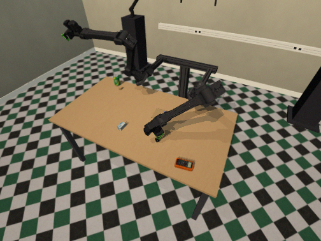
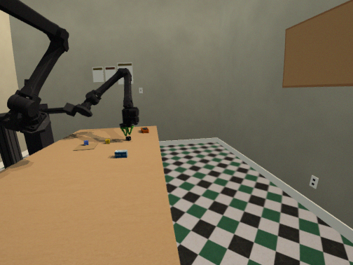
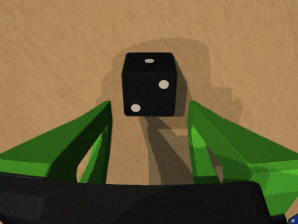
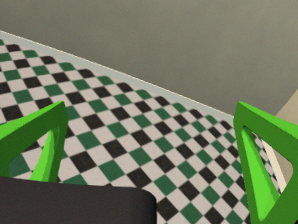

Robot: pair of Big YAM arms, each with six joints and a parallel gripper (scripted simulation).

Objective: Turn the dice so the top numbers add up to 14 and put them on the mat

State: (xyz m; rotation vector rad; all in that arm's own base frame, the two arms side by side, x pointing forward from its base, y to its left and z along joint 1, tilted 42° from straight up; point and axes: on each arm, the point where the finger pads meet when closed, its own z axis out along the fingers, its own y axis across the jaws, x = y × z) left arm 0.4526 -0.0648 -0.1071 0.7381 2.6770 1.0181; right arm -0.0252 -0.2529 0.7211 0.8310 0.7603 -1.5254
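The black die lies 3 cm below my left hand. From my left hand the other things lie so: blue die (30 cm behind, 10 cm to the right, 3 cm below); then tan mat (28 cm behind, 14 cm to the right, 5 cm below); then yellow die (14 cm behind, 7 cm to the right, 3 cm below).
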